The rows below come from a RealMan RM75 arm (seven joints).
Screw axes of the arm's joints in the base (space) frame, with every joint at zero. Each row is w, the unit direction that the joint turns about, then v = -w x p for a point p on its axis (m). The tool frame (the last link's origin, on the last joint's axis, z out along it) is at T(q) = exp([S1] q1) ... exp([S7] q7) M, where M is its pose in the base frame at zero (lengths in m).
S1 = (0, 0, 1, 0, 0, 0)
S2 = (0, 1, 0, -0.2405, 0, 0)
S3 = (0, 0, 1, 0, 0, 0)
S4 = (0, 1, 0, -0.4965, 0, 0)
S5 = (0, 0, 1, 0, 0, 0)
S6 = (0, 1, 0, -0.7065, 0, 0)
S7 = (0, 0, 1, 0, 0, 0)
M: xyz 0 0 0.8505 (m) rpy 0 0 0 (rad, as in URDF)
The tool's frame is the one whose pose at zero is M.
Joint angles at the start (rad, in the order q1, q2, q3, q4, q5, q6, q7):
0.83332, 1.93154, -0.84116, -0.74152, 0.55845, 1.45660, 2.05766
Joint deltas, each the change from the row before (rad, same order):
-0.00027, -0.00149, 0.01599, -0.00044, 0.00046, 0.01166, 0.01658
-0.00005, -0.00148, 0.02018, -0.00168, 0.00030, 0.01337, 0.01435
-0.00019, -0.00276, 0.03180, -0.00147, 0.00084, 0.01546, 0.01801
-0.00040, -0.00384, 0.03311, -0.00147, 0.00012, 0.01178, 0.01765
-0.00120, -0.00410, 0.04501, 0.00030, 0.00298, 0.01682, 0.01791
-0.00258, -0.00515, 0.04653, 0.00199, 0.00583, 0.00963, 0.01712
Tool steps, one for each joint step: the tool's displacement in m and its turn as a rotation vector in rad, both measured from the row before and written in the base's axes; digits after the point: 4 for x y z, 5 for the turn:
0.0001, -0.0008, 0.0018, 0.00493, 0.01674, -0.02360
-0.0001, -0.0007, 0.0023, 0.00598, 0.01917, -0.02214
0.0001, -0.0005, 0.0038, 0.01289, 0.02844, -0.02998
0.0006, 0.0000, 0.0046, 0.01745, 0.02721, -0.02945
0.0008, -0.0006, 0.0052, 0.01954, 0.04045, -0.03521
0.0016, 0.0000, 0.0057, 0.02719, 0.04226, -0.03510

